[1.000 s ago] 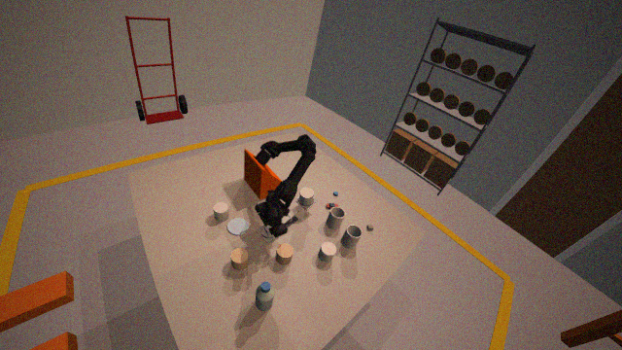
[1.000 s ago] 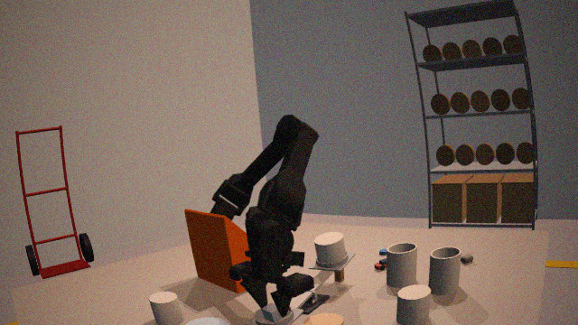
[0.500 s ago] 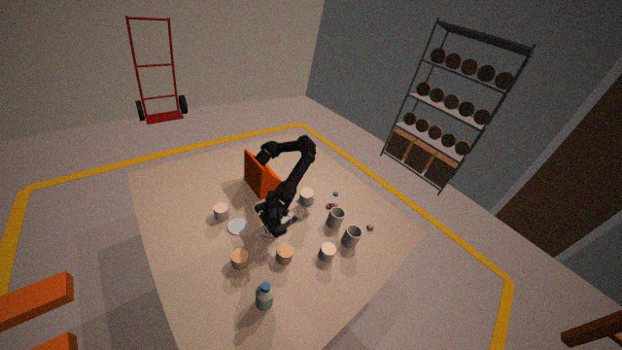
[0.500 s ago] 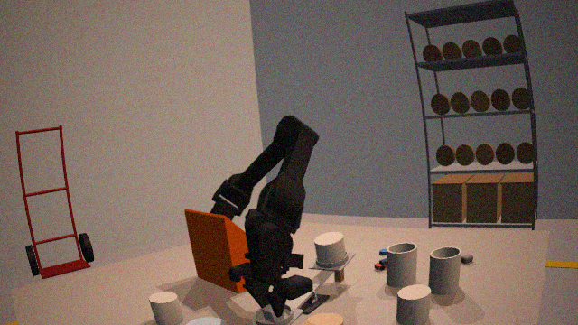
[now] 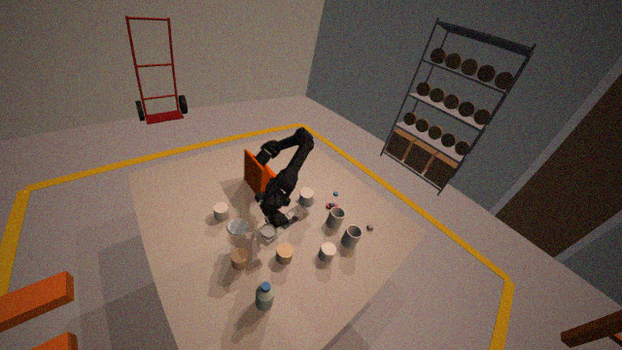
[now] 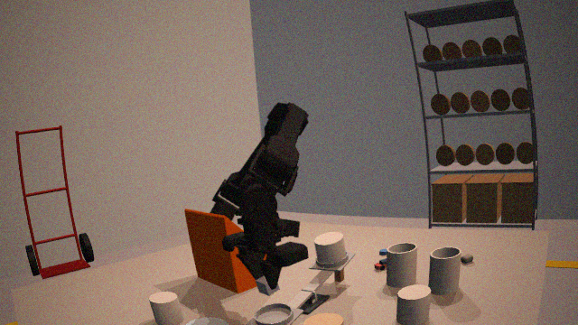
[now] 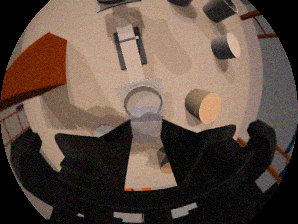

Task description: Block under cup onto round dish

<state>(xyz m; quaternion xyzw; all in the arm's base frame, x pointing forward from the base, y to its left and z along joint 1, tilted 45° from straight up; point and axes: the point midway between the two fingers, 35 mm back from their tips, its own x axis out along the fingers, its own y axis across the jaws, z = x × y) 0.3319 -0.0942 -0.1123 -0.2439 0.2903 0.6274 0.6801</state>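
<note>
The round dish lies 11 cm behind my gripper tip, 10 cm to the right of it and 10 cm below it. From my gripper tip the other things lie so: small grey block right at my gripper tip; then bottle 26 cm ahead, 20 cm to the right, 1 cm above; then balance 2 cm behind, 13 cm to the left, 7 cm below.
</note>
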